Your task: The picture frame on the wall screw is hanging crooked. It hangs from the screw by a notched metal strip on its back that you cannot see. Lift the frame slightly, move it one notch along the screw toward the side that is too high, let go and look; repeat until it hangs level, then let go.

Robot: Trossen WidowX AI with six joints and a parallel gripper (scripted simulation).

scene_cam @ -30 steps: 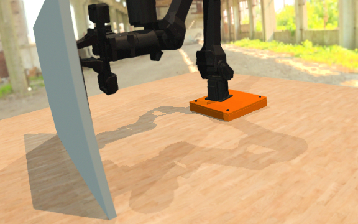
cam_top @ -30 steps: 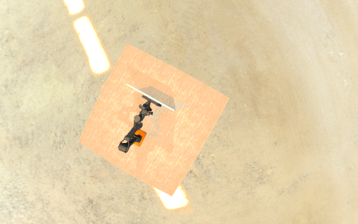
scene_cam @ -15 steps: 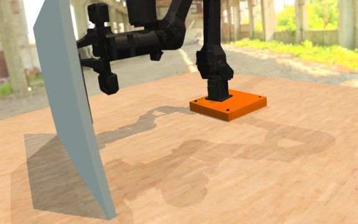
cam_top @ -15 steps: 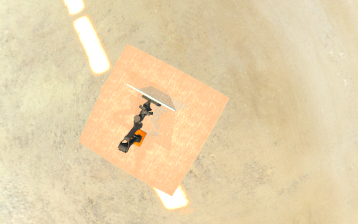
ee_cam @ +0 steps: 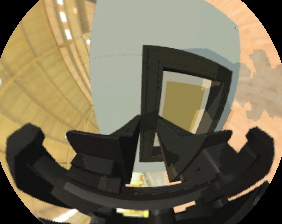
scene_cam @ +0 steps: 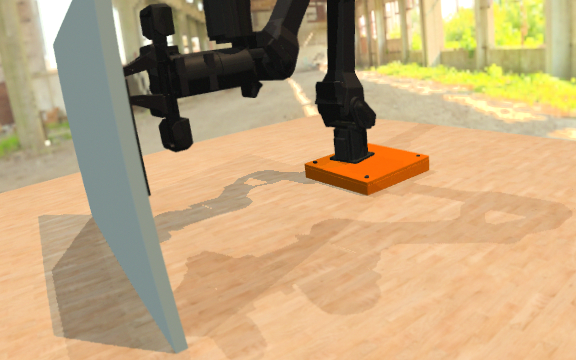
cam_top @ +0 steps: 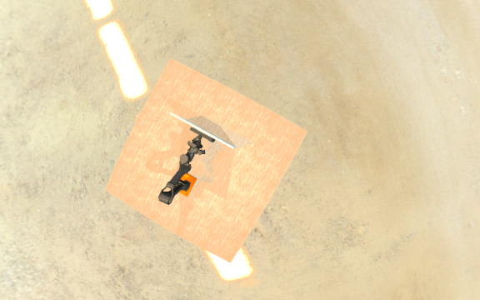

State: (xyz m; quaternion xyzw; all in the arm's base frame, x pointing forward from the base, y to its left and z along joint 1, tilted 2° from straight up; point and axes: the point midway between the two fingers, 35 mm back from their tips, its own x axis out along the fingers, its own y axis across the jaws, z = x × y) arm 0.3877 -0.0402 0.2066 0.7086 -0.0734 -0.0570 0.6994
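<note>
Right now the picture frame is 60 mm below my gripper tip. Round my gripper tip: grey wall panel (20 mm ahead, 10 mm to the right, 70 mm below).
</note>
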